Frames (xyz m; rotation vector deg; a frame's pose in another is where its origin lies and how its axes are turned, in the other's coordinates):
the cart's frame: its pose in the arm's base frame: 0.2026 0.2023 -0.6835 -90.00 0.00 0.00
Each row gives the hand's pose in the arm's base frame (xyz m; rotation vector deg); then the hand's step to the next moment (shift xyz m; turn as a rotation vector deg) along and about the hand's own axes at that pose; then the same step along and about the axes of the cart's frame.
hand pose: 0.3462 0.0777 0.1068 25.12 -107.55 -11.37
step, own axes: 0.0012 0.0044 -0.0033 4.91 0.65 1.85
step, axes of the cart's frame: 0.0019 -0.0037 0.0038 -3.28 -3.87 -1.48
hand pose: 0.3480 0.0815 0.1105 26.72 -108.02 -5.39
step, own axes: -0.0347 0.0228 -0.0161 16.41 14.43 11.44
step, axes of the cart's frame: 0.0185 0.0184 0.0361 -19.14 -14.56 5.48
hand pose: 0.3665 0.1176 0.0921 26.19 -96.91 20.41
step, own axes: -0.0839 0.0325 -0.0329 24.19 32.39 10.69
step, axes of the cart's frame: 0.0239 0.0765 0.0524 -28.33 -22.72 20.73
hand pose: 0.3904 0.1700 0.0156 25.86 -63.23 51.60
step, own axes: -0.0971 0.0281 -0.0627 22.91 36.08 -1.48
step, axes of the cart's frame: -0.0027 0.1168 0.0226 -24.59 -16.15 31.04
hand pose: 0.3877 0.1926 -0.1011 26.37 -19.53 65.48
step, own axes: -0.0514 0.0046 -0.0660 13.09 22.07 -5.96
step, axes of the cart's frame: -0.0221 0.0807 -0.0050 -15.26 -5.10 20.86
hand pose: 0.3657 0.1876 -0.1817 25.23 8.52 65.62
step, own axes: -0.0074 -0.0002 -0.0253 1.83 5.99 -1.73
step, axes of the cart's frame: -0.0114 0.0238 -0.0001 -4.89 -1.10 4.13
